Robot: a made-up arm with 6 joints.
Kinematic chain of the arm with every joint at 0, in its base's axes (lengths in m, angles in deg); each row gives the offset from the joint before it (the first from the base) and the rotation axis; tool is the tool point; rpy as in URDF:
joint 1: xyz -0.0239 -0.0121 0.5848 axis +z
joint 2: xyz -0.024 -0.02 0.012 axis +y
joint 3: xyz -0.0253 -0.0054 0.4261 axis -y
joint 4: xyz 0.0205 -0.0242 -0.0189 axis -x
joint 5: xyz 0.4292 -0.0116 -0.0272 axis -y
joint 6: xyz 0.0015 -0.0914 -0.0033 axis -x
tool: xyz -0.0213 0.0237 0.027 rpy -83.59 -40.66 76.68
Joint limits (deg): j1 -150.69..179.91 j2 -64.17..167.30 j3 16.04..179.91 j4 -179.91..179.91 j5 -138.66..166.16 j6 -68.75..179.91
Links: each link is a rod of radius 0.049 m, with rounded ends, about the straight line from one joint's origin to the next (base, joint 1, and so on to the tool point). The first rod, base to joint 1, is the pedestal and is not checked.
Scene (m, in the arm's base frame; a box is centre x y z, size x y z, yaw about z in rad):
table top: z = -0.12
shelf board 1: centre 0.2 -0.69 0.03 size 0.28 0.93 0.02 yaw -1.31
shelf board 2: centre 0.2 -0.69 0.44 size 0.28 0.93 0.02 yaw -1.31
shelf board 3: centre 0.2 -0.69 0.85 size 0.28 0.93 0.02 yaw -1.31
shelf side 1: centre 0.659 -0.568 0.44 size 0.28 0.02 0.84 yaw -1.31
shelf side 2: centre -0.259 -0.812 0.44 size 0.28 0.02 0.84 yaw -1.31
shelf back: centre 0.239 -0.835 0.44 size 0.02 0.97 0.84 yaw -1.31
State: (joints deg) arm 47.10 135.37 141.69 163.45 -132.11 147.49
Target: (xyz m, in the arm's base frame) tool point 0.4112 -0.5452 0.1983
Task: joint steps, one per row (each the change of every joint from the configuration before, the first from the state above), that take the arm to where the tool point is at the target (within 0.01 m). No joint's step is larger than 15 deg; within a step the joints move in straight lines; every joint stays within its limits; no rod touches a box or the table.
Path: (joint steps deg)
1: -12.15 7.98 4.70 4.11 9.25 -3.64
2: -12.15 7.99 4.70 4.12 9.25 -3.64
3: -12.14 7.98 4.70 4.12 9.25 -3.64
4: -12.15 7.98 4.69 4.11 9.26 -3.64
5: -13.48 -6.32 -7.12 -4.13 -9.59 2.34
6: -13.47 -6.31 -7.12 -4.14 -9.58 2.35
7: -13.47 -6.32 -7.13 -4.13 -9.59 2.35
8: -13.48 -6.32 -7.12 -4.13 -9.59 2.35

